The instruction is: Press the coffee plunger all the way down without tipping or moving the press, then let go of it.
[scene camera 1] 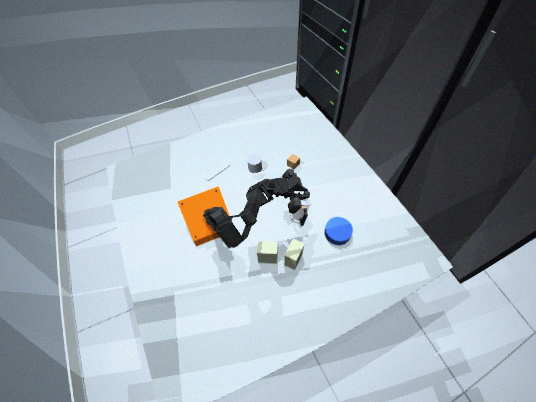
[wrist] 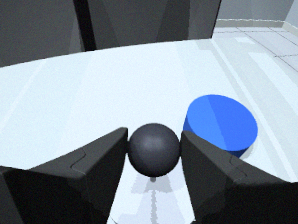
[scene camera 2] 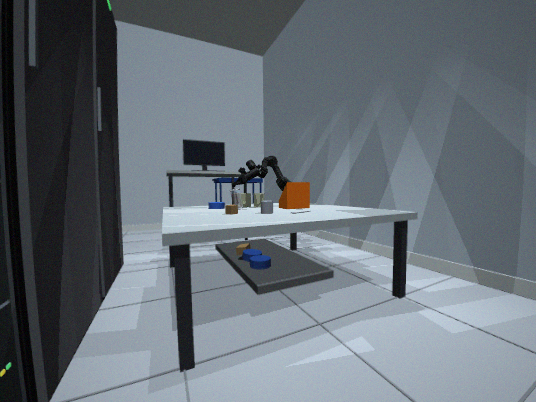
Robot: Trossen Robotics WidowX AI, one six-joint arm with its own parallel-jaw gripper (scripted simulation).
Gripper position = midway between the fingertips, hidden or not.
Observation:
I see my gripper (wrist: 154,136) and a blue disc (wrist: 230,125).

